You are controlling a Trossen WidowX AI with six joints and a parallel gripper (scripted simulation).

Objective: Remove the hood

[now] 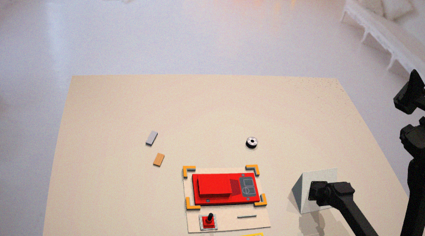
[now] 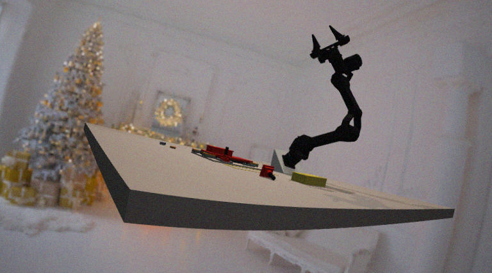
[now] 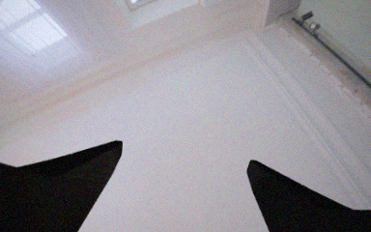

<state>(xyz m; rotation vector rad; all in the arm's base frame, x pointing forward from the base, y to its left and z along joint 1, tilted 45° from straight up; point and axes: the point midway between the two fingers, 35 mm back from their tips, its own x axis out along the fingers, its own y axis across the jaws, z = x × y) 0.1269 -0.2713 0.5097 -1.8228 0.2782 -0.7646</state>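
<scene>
The red hood lies 60 cm below my gripper tip, 24 cm ahead of it and 20 cm to the right of it. Round my gripper tip: black-and-white wheel: 63 cm below, 40 cm to the right, 9 cm ahead; yellow-green slab: 63 cm below, 15 cm to the left, 5 cm ahead; pale fixture plate: 63 cm below, 21 cm ahead, 19 cm to the right.
</scene>
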